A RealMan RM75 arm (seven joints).
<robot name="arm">
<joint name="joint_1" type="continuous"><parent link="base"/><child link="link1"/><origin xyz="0 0 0.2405" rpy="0 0 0"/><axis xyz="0 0 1"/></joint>
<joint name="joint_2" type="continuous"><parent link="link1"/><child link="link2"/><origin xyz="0 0 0" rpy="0 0 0"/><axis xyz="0 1 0"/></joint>
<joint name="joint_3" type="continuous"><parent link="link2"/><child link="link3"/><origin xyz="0 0 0.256" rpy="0 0 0"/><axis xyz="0 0 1"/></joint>
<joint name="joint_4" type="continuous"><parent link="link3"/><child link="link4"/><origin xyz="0 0 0" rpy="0 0 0"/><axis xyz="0 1 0"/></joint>
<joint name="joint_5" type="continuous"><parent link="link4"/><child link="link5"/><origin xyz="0 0 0.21" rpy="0 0 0"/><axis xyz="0 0 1"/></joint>
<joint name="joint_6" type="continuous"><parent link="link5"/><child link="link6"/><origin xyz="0 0 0" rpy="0 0 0"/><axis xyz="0 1 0"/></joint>
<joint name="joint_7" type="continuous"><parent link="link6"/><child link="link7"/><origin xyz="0 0 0.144" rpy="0 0 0"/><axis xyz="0 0 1"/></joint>
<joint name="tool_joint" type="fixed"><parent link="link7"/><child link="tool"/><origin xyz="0 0 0" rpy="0 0 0"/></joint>
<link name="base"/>
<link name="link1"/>
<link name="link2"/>
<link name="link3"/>
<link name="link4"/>
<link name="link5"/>
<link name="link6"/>
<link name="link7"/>
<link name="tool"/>
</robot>
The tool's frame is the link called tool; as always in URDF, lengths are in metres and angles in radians. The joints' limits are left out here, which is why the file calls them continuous.
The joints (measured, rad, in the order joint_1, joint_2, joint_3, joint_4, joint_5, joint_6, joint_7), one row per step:
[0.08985, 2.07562, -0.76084, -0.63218, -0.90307, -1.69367, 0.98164]
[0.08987, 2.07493, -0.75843, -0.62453, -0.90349, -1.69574, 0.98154]
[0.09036, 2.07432, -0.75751, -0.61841, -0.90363, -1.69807, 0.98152]
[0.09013, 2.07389, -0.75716, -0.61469, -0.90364, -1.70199, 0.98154]
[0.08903, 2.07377, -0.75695, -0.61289, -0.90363, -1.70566, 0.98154]
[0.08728, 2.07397, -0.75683, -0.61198, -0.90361, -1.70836, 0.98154]
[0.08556, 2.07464, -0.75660, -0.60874, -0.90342, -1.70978, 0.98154]
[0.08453, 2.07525, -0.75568, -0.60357, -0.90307, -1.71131, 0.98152]
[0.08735, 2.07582, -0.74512, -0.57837, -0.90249, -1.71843, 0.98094]
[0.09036, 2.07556, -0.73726, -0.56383, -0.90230, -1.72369, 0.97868]
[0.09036, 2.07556, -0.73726, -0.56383, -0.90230, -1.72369, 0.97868]
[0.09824, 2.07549, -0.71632, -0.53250, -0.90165, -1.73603, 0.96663]
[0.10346, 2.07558, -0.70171, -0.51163, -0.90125, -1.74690, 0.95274]
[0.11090, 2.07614, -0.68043, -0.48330, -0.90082, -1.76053, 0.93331]
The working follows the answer.
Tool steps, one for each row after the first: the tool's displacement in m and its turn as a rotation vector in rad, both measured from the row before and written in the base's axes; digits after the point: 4 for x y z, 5 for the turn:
[0.0011, -0.0007, -0.0006, -0.00113, 0.00449, -0.00368]
[0.0006, -0.0004, -0.0006, -0.00161, 0.00361, -0.00131]
[0.0002, -0.0006, -0.0004, -0.00102, 0.00217, 0.00128]
[0.0001, -0.0008, -0.0002, -0.00038, 0.00113, 0.00138]
[0.0002, -0.0009, -0.0002, -0.00016, 0.00084, 0.00034]
[0.0006, -0.0009, -0.0007, -0.00091, 0.00302, -0.00237]
[0.0007, -0.0008, -0.0008, -0.00089, 0.00442, -0.00306]
[0.0027, -0.0018, -0.0021, 0.00052, 0.01878, -0.01026]
[0.0013, -0.0007, -0.0007, 0.00301, 0.00882, -0.00424]
[0.0000, 0.0000, 0.0000, 0.00000, 0.00000, 0.00000]
[0.0025, -0.0014, -0.0011, 0.01449, 0.01427, -0.00891]
[0.0013, -0.0012, -0.0007, 0.01388, 0.00500, -0.00399]
[0.0017, -0.0015, -0.0010, 0.02033, 0.00709, -0.00696]

Tool pose at each row, in the base's axes (x y z in m, rotation vector in rad; rounded; the steps above come from the unrounded poses):
[0.3214, 0.2387, 0.1165, -1.67045, 0.30619, 1.26085]
[0.3225, 0.2379, 0.1159, -1.66750, 0.31261, 1.26207]
[0.3231, 0.2375, 0.1154, -1.66630, 0.31693, 1.26430]
[0.3232, 0.2369, 0.1150, -1.66635, 0.31791, 1.26716]
[0.3233, 0.2361, 0.1148, -1.66649, 0.31775, 1.26918]
[0.3235, 0.2352, 0.1146, -1.66626, 0.31809, 1.27016]
[0.3241, 0.2343, 0.1140, -1.66442, 0.32242, 1.27107]
[0.3249, 0.2335, 0.1132, -1.66149, 0.32814, 1.27266]
[0.3275, 0.2317, 0.1111, -1.64632, 0.34724, 1.28129]
[0.3288, 0.2310, 0.1103, -1.63704, 0.35382, 1.28568]
[0.3288, 0.2310, 0.1103, -1.63704, 0.35382, 1.28568]
[0.3313, 0.2296, 0.1093, -1.61316, 0.35933, 1.29103]
[0.3326, 0.2284, 0.1086, -1.59710, 0.35577, 1.29212]
[0.3344, 0.2269, 0.1076, -1.57331, 0.35126, 1.29256]

